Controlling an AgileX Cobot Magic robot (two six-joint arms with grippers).
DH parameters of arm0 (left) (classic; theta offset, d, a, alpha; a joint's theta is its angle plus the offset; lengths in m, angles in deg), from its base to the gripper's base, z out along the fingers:
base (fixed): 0 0 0 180
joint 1: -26.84 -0.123 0 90
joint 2: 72.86 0 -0.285 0
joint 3: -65 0 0.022 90
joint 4: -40.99 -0.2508 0 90
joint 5: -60.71 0 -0.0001 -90
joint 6: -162.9 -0.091 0 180
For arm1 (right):
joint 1: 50.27 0.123 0 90
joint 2: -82.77 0 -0.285 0
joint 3: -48.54 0 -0.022 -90
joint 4: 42.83 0.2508 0 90
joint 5: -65.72 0 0.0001 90
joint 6: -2.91 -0.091 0 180
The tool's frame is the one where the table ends.
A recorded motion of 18 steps. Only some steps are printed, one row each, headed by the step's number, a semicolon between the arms.
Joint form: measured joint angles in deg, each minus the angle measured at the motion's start. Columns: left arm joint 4, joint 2, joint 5, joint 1, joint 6, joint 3; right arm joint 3, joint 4, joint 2, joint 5, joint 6, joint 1.
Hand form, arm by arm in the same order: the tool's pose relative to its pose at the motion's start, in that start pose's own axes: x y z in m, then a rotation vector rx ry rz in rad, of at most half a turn. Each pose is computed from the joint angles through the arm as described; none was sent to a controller.
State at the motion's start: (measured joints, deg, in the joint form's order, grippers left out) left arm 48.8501 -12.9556 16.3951 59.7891 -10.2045 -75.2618; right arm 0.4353 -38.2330 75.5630 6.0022 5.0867 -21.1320
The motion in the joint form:
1: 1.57 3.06 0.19 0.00 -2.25 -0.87; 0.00 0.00 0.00 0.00 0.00 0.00
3: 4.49 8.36 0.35 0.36 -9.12 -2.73; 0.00 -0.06 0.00 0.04 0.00 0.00
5: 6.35 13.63 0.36 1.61 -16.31 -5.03; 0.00 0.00 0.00 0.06 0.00 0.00
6: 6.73 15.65 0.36 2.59 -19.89 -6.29; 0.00 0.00 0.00 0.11 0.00 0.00
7: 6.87 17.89 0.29 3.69 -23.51 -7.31; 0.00 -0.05 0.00 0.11 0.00 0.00
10: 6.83 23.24 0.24 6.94 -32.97 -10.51; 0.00 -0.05 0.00 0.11 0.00 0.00
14: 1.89 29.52 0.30 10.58 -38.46 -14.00; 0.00 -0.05 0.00 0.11 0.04 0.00
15: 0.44 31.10 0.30 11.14 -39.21 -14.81; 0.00 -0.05 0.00 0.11 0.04 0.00
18: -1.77 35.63 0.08 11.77 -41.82 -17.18; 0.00 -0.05 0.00 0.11 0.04 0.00
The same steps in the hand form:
1: -0.0054 -0.0020 0.0091 0.0114 0.0358 0.0156; 0.0000 0.0000 0.0000 0.0000 0.0000 0.0000
3: -0.0149 -0.0070 0.0248 0.0418 0.0935 0.0960; -0.0001 -0.0001 0.0000 0.0009 -0.0007 -0.0005
5: -0.0242 -0.0144 0.0408 0.0742 0.1450 0.2082; -0.0001 0.0000 0.0000 0.0000 -0.0010 0.0000
6: -0.0287 -0.0192 0.0465 0.0907 0.1584 0.2779; -0.0002 0.0000 0.0000 0.0001 -0.0019 0.0000
7: -0.0314 -0.0240 0.0540 0.1058 0.1809 0.3524; -0.0002 -0.0001 0.0000 0.0008 -0.0019 -0.0004
10: -0.0393 -0.0395 0.0711 0.1501 0.2175 0.5606; -0.0002 -0.0001 0.0000 0.0008 -0.0019 -0.0004
14: -0.0454 -0.0530 0.0941 0.1432 0.2717 0.7753; -0.0002 -0.0001 0.0000 0.0008 -0.0019 -0.0011
15: -0.0468 -0.0548 0.1004 0.1355 0.2871 0.8164; -0.0002 -0.0001 0.0000 0.0008 -0.0019 -0.0011
18: -0.0512 -0.0578 0.1187 0.1284 0.3311 0.9002; -0.0002 -0.0001 0.0000 0.0008 -0.0019 -0.0011

